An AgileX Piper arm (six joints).
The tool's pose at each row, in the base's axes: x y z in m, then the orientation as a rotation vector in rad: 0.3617, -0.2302, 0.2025, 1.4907, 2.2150, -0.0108; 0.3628, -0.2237, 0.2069, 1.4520, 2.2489, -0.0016; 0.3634, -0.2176, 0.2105, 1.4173, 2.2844, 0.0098; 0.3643, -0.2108, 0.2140, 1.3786, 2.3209, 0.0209; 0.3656, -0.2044, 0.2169, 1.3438, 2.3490, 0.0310; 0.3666, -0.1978, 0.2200, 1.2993, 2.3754, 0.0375; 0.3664, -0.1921, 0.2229, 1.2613, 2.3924, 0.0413; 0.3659, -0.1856, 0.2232, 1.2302, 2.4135, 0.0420
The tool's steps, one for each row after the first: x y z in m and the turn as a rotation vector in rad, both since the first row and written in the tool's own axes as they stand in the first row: 0.0037, 0.0047, -0.0052, -0.0088, 0.0141, -0.0345; 0.0075, 0.0086, -0.0098, -0.0161, 0.0324, -0.0668; 0.0118, 0.0131, -0.0143, -0.0240, 0.0505, -0.1017; 0.0159, 0.0176, -0.0181, -0.0326, 0.0638, -0.1312; 0.0202, 0.0219, -0.0222, -0.0433, 0.0716, -0.1664; 0.0241, 0.0248, -0.0263, -0.0534, 0.0739, -0.1948; 0.0298, 0.0271, -0.0285, -0.0570, 0.0807, -0.2210
